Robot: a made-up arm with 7 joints. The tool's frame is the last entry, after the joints. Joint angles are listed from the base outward.
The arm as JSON. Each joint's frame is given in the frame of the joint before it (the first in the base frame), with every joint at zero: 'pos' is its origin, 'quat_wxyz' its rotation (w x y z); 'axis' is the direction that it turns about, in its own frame. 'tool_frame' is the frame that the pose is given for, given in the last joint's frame.
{
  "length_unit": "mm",
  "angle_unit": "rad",
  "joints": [
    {
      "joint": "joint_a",
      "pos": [
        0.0,
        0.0,
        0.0
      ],
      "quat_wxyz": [
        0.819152,
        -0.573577,
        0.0,
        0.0
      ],
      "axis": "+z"
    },
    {
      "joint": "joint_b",
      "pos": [
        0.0,
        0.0,
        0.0
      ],
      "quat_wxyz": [
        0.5,
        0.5,
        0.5,
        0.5
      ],
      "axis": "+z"
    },
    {
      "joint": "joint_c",
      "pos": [
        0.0,
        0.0,
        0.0
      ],
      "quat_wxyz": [
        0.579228,
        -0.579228,
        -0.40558,
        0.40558
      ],
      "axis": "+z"
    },
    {
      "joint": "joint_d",
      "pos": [
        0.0,
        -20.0,
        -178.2
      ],
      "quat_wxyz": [
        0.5,
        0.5,
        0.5,
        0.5
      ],
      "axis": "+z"
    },
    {
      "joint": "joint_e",
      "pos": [
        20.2,
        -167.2,
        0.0
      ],
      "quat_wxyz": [
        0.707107,
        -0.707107,
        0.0,
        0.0
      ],
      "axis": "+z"
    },
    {
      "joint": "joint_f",
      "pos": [
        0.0,
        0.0,
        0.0
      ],
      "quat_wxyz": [
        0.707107,
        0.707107,
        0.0,
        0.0
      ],
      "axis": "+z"
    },
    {
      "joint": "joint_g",
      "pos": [
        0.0,
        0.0,
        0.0
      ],
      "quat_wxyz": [
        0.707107,
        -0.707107,
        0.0,
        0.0
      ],
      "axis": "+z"
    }
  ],
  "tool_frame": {
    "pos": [
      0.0,
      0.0,
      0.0
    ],
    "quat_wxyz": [
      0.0,
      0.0,
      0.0,
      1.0
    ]
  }
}
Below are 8 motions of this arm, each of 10 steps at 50 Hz.
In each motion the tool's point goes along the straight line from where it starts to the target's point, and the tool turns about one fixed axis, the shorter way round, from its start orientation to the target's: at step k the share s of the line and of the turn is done. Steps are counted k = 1, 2, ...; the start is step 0. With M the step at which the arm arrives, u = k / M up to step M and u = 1 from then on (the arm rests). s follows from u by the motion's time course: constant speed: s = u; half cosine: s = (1 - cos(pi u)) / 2; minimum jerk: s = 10 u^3 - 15 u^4 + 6 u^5.
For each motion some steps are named. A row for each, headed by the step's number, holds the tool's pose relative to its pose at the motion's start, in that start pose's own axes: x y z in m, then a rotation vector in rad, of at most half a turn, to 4 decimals.
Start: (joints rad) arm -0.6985 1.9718 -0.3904 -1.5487 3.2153 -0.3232 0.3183
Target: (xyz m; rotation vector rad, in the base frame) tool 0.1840 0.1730 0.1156 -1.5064 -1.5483 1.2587
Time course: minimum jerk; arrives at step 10
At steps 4, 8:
4: 0.0002 0.0061 -0.0019 0.0147 0.0121 0.0319
8: 0.0006 0.0182 -0.0057 0.0437 0.0358 0.0947

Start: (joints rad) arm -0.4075 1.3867 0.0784 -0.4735 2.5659 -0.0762 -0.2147
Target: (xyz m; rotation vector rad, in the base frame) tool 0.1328 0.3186 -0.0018 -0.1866 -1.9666 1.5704
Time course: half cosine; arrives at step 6
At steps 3, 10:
3: 0.0041 -0.0049 -0.0002 -0.0178 0.0034 -0.0362
10: 0.0083 -0.0099 -0.0005 -0.0357 0.0068 -0.0725

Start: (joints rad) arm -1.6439 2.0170 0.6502 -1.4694 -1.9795 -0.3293 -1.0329
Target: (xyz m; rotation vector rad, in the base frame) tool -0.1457 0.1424 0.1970 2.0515 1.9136 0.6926
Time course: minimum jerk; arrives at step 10
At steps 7, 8, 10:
7: -0.0022 -0.0025 -0.0006 -0.0809 0.0226 -0.1160
8: -0.0025 -0.0028 -0.0007 -0.0911 0.0254 -0.1306
10: -0.0027 -0.0030 -0.0008 -0.0967 0.0270 -0.1387

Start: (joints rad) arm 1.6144 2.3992 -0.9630 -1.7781 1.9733 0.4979 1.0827
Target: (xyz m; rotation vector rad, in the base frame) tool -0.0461 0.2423 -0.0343 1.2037 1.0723 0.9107
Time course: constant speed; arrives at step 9
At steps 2, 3, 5, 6, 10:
2: 0.0011 -0.0024 0.0042 -0.0001 -0.0321 -0.0497
3: 0.0017 -0.0037 0.0063 -0.0002 -0.0481 -0.0745
5: 0.0028 -0.0061 0.0106 -0.0004 -0.0802 -0.1241
6: 0.0033 -0.0073 0.0127 -0.0004 -0.0962 -0.1490
10: 0.0050 -0.0110 0.0190 -0.0006 -0.1444 -0.2234

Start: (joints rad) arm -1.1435 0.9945 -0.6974 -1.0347 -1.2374 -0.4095 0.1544
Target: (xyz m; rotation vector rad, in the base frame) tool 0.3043 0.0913 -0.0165 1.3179 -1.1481 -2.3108
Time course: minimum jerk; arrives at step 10
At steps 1, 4, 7, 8, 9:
1: 0.0002 -0.0002 0.0000 -0.0005 -0.0017 0.0009
4: 0.0085 -0.0084 -0.0001 -0.0190 -0.0618 0.0337
7: 0.0224 -0.0221 -0.0004 -0.0502 -0.1628 0.0890
8: 0.0253 -0.0249 -0.0004 -0.0565 -0.1833 0.1002
9: 0.0266 -0.0262 -0.0005 -0.0594 -0.1929 0.1054

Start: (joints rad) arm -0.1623 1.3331 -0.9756 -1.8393 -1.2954 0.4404 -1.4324
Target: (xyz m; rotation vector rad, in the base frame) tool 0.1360 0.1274 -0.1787 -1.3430 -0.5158 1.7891
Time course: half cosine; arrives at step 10
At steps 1, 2, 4, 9, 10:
1: 0.0006 -0.0001 0.0001 -0.0024 -0.0029 -0.0015
2: 0.0022 -0.0005 0.0004 -0.0092 -0.0112 -0.0057
4: 0.0081 -0.0017 0.0014 -0.0335 -0.0406 -0.0205
9: 0.0228 -0.0049 0.0041 -0.0945 -0.1145 -0.0579
10: 0.0233 -0.0050 0.0042 -0.0969 -0.1174 -0.0593

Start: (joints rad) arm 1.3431 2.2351 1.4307 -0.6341 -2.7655 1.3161 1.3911
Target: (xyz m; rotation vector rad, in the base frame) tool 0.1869 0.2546 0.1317 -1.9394 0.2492 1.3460
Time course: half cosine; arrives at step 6
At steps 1, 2, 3, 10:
1: -0.0007 -0.0001 0.0005 -0.0023 -0.0013 -0.0033
2: -0.0025 -0.0004 0.0020 -0.0085 -0.0049 -0.0125
3: -0.0050 -0.0007 0.0039 -0.0169 -0.0098 -0.0250
10: -0.0099 -0.0014 0.0078 -0.0339 -0.0197 -0.0499

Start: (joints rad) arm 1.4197 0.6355 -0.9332 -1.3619 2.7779 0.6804 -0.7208
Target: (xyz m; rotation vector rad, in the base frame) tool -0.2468 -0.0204 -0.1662 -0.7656 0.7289 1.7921
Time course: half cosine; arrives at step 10
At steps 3, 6, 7, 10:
3: 0.0006 0.0005 -0.0008 0.0091 -0.0012 0.0189
6: 0.0020 0.0015 -0.0026 0.0289 -0.0039 0.0600
7: 0.0025 0.0018 -0.0032 0.0351 -0.0047 0.0727
10: 0.0031 0.0023 -0.0040 0.0442 -0.0060 0.0916

